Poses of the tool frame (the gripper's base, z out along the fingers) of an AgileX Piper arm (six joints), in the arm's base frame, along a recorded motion.
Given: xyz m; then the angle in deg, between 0 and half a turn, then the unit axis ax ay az.
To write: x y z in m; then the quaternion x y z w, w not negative. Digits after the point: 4 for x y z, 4 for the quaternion.
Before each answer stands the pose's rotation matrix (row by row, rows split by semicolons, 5 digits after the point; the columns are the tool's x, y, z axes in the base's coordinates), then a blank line. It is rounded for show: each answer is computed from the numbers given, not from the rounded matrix.
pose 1, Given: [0.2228 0.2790 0.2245 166.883 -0.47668 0.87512 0.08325]
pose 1, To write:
-0.52538 -0.84232 0.12027; -0.80454 0.53780 0.25199; -0.27693 0.03563 -0.96023

[0.2228 0.2790 0.2245 -0.4736 0.8694 0.0827 0.1142]
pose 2, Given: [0.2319 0.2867 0.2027 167.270 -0.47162 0.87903 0.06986]
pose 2, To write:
-0.53604 -0.83434 0.12862; -0.80355 0.55098 0.22523; -0.25879 0.01738 -0.96578

[0.2319 0.2867 0.2027 -0.4687 0.8736 0.0694 0.1109]
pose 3, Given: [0.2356 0.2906 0.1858 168.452 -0.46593 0.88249 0.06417]
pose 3, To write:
-0.54997 -0.82688 0.11747; -0.80119 0.56206 0.20539; -0.23586 0.01884 -0.97161

[0.2356 0.2906 0.1858 -0.4636 0.8780 0.0638 0.1006]
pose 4, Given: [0.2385 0.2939 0.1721 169.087 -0.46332 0.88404 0.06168]
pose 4, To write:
-0.55647 -0.82346 0.11073; -0.80011 0.56701 0.19578; -0.22400 0.02035 -0.97438

[0.2385 0.2939 0.1721 -0.4612 0.8800 0.0614 0.0951]
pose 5, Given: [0.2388 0.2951 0.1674 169.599 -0.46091 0.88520 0.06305]
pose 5, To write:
-0.56218 -0.82068 0.10217; -0.79791 0.57073 0.19392; -0.21746 0.02750 -0.97568

[0.2388 0.2951 0.1674 -0.4590 0.8816 0.0628 0.0906]
